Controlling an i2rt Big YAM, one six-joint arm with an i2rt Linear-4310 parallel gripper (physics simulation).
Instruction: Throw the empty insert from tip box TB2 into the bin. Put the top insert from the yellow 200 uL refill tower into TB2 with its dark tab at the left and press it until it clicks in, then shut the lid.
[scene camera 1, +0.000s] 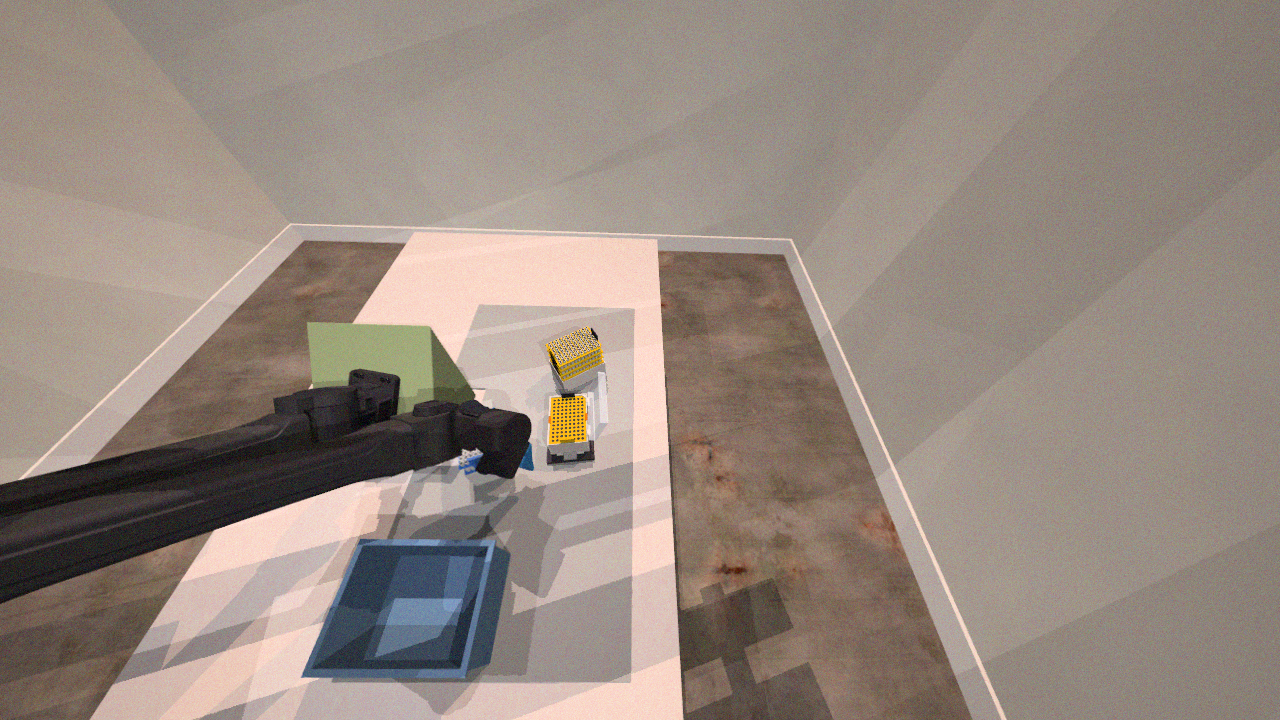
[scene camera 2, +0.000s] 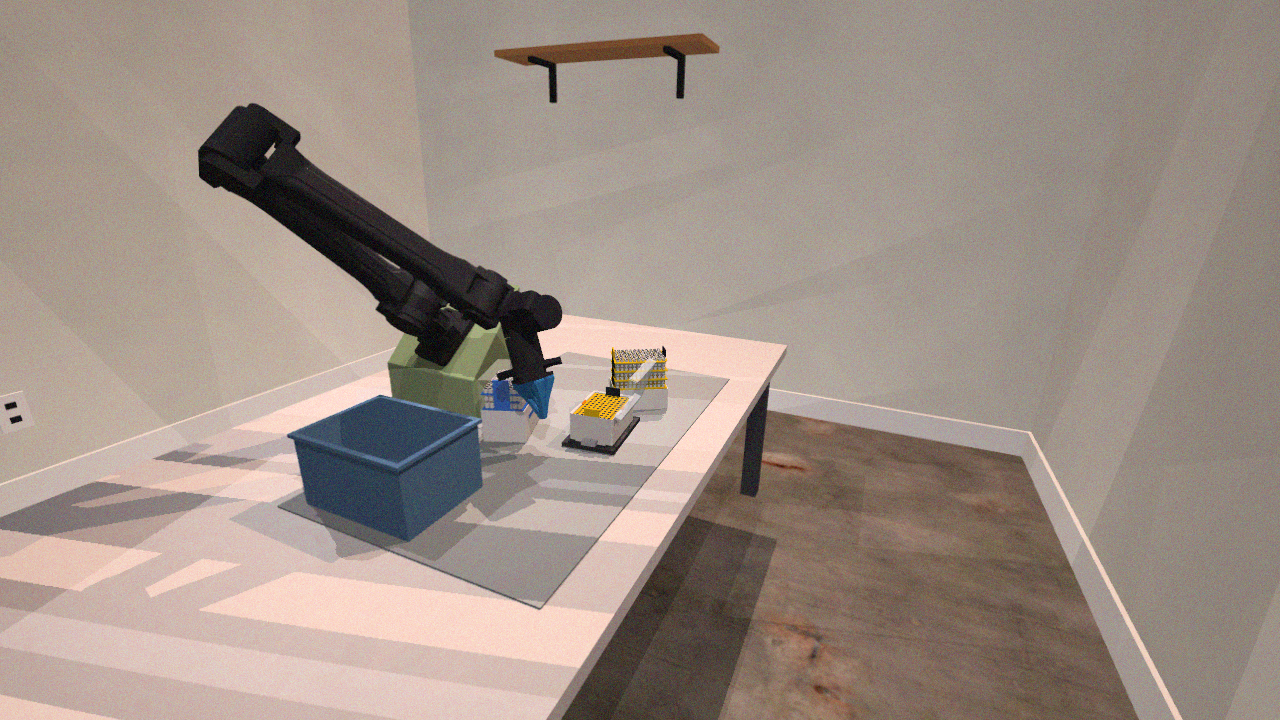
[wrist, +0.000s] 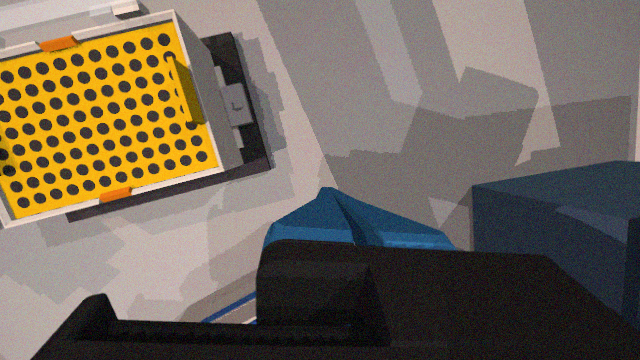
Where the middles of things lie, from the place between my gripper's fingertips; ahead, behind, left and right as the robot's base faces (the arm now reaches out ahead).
Right now my hand is 120 mm past the blue-and-white tip tower (scene camera 2: 506, 417) and 40 mm to the right of it. Also, from my hand: clear lid (scene camera 1: 597, 397) (140 mm to the left, 110 mm ahead, 40 mm above); yellow insert (scene camera 1: 568, 424) (120 mm to the left, 40 mm ahead); blue bin (scene camera 1: 406, 608) (230 mm to the right, 100 mm behind, 10 mm below).
